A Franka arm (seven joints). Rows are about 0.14 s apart.
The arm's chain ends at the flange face. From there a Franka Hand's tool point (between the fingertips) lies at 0.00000 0.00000 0.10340 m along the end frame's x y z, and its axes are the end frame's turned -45 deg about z.
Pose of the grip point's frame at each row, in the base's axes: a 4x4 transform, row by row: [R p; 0 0 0 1], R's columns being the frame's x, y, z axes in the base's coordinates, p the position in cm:
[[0.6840 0.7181 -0.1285 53.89], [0.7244 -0.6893 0.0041 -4.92], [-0.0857 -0.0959 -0.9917 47.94], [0 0 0 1]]
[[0.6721 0.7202 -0.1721 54.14], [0.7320 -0.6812 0.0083 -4.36], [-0.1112 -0.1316 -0.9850 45.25], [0 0 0 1]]
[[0.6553 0.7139 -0.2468 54.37], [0.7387 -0.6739 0.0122 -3.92], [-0.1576 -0.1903 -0.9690 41.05], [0 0 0 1]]
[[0.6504 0.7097 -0.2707 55.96], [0.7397 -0.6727 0.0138 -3.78], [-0.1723 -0.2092 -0.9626 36.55], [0 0 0 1]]
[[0.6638 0.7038 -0.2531 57.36], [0.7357 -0.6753 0.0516 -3.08], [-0.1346 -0.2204 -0.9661 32.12], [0 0 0 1]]
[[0.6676 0.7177 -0.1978 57.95], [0.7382 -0.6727 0.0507 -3.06], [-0.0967 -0.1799 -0.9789 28.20], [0 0 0 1]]
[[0.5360 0.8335 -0.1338 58.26], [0.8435 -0.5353 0.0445 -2.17], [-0.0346 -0.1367 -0.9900 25.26], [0 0 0 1]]
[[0.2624 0.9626 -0.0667 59.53], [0.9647 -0.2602 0.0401 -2.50], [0.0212 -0.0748 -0.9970 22.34], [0 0 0 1]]
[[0.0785 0.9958 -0.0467 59.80], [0.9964 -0.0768 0.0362 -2.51], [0.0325 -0.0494 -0.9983 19.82], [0 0 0 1]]
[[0.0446 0.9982 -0.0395 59.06], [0.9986 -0.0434 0.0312 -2.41], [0.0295 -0.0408 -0.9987 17.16], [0 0 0 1]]
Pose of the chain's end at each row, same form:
[[0.9914 0.0241 -0.1285 55.22], [0.0248 -0.9996 0.0041 -4.96], [-0.1284 -0.0072 -0.9917 58.19], [0 0 0 1]]
[[0.9845 0.0340 -0.1721 55.92], [0.0359 -0.9993 0.0083 -4.45], [-0.1717 -0.0144 -0.9850 55.43], [0 0 0 1]]
[[0.9682 0.0414 -0.2468 56.92], [0.0458 -0.9989 0.0122 -4.05], [-0.2460 -0.0231 -0.9690 51.07], [0 0 0 1]]
[[0.9617 0.0419 -0.2707 58.76], [0.0474 -0.9987 0.0138 -3.92], [-0.2698 -0.0261 -0.9626 46.50], [0 0 0 1]]
[[0.9670 0.0283 -0.2531 59.98], [0.0427 -0.9977 0.0516 -3.61], [-0.2510 -0.0607 -0.9661 42.11], [0 0 0 1]]
[[0.9796 0.0354 -0.1978 60.00], [0.0463 -0.9977 0.0507 -3.58], [-0.1956 -0.0588 -0.9789 38.32], [0 0 0 1]]
[[0.9684 0.2104 -0.1338 59.64], [0.2179 -0.9750 0.0445 -2.63], [-0.1211 -0.0722 -0.9900 35.50], [0 0 0 1]]
[[0.8662 0.4951 -0.0667 60.22], [0.4982 -0.8661 0.0401 -2.91], [-0.0379 -0.0679 -0.9970 32.65], [0 0 0 1]]
[[0.7596 0.6486 -0.0467 60.28], [0.6503 -0.7589 0.0362 -2.88], [-0.0120 -0.0579 -0.9983 30.14], [0 0 0 1]]
[[0.7374 0.6743 -0.0395 59.47], [0.6754 -0.7368 0.0312 -2.73], [-0.0080 -0.0497 -0.9987 27.49], [0 0 0 1]]

